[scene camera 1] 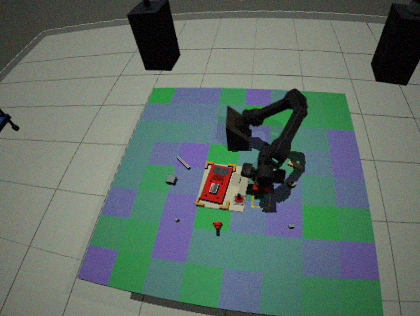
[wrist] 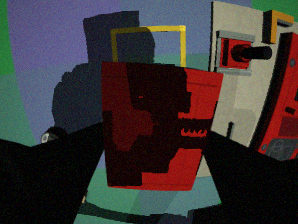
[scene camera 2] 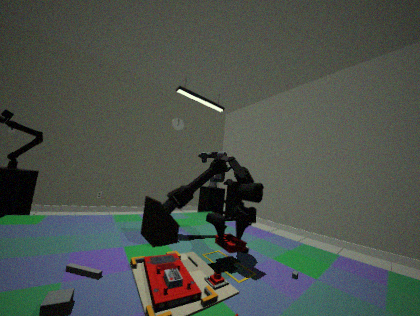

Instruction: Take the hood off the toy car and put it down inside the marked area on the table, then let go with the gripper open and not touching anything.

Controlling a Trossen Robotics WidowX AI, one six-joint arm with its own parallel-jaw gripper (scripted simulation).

Labels:
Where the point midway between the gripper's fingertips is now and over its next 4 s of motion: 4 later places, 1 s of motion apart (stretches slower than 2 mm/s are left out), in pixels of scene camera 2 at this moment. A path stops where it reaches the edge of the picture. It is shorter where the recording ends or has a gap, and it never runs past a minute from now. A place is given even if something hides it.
My gripper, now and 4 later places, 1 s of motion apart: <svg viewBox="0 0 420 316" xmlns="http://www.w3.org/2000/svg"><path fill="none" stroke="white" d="M230 242L229 250L228 255L227 259L230 240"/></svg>

